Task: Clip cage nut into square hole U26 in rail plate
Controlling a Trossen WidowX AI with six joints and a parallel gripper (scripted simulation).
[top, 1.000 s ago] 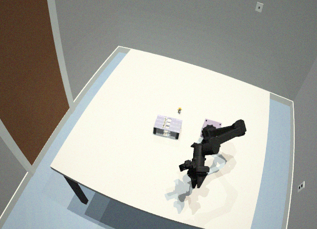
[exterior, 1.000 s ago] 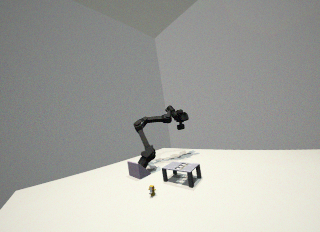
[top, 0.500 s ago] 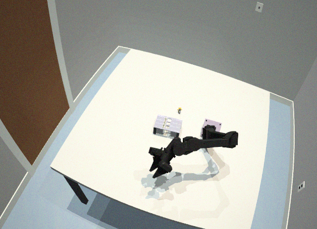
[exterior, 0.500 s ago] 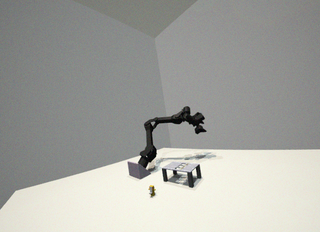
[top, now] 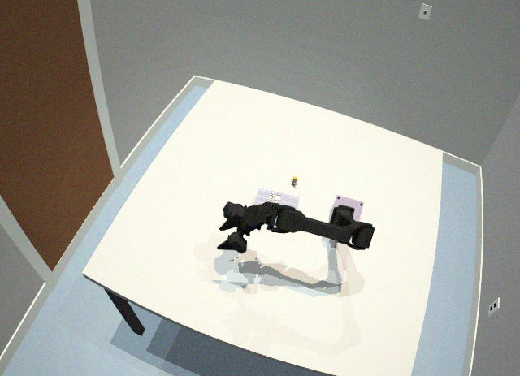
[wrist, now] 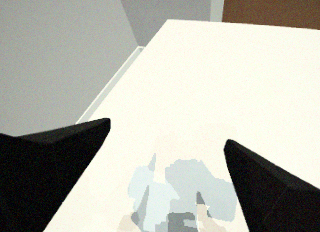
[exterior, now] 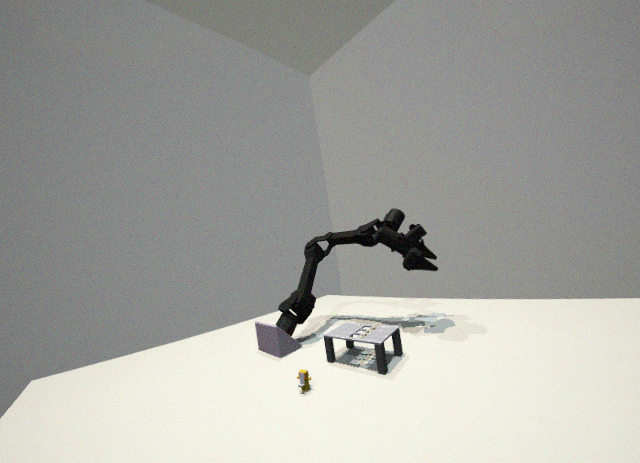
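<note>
Right now my gripper tip is 140 mm past the yellow cage nut, 470 mm to the left of it and 160 mm above it.
</note>
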